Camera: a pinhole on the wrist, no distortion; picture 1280 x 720 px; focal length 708.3 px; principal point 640.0 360.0 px. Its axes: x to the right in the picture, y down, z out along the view. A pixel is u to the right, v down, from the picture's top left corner.
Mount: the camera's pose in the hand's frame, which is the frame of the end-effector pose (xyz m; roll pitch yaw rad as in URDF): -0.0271 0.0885 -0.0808 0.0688 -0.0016 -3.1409
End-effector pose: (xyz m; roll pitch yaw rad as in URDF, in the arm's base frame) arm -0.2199 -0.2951 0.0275 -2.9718 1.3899 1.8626
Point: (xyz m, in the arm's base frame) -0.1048 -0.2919 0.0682
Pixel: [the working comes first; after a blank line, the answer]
In the camera's frame: 0.0185 -0.0190 0.0854

793 202
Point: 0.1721 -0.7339 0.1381
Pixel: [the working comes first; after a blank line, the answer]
In the camera's frame: 0.1783 -0.2051 0.5510

869 96
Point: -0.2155 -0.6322 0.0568
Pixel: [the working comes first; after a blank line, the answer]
In the camera's frame: 0.0608 0.1545 0.3957

749 636
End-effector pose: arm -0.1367 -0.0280 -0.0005 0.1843 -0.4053 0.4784
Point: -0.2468 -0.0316 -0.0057
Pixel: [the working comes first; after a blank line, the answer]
In the camera's frame: 0.0665 0.0427 0.1031

1097 653
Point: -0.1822 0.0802 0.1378
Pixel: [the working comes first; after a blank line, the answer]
In the camera's frame: -0.0900 -0.0365 0.1837

293 219
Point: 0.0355 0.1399 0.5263
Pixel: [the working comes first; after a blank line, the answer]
In the camera's frame: -0.4456 -0.0204 0.4579

outside the picture
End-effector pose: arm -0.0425 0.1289 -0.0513 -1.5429 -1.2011 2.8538
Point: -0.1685 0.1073 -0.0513
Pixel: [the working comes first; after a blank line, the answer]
In the camera's frame: -0.0683 -0.0106 0.1354

283 304
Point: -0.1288 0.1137 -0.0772
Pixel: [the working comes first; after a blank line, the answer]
In the camera's frame: -0.0311 0.0130 0.1170

452 439
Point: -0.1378 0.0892 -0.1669
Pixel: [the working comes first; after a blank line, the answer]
In the camera's frame: 0.0520 -0.0199 0.1443

895 262
